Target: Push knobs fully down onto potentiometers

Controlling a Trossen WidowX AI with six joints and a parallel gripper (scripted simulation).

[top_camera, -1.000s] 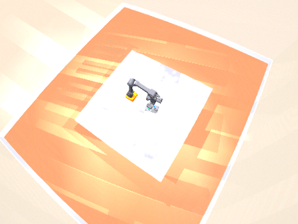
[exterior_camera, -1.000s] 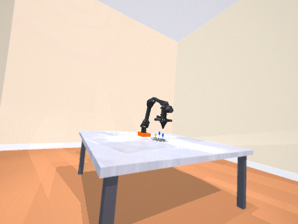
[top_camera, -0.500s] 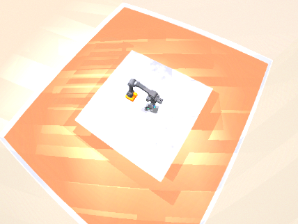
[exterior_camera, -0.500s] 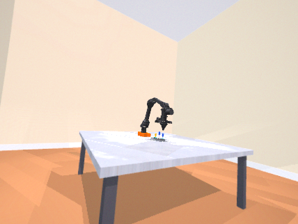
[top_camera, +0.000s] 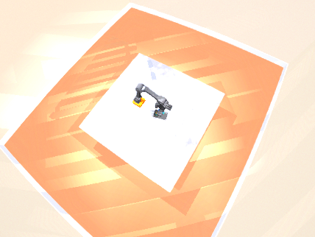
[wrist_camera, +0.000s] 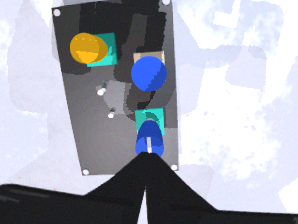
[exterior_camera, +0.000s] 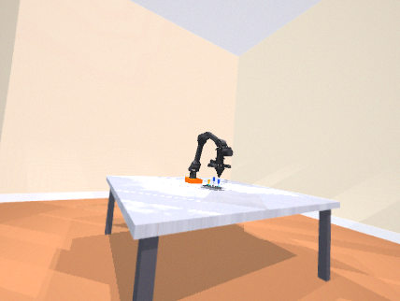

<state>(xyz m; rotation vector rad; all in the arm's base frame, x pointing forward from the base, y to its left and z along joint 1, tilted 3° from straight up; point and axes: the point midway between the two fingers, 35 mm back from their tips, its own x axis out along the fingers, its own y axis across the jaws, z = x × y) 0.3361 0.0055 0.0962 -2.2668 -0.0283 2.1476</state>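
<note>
My gripper tip is 4 cm above the teal potentiometer. Round my gripper tip: yellow knob 6 cm behind, 5 cm to the right, 4 cm below.
</note>
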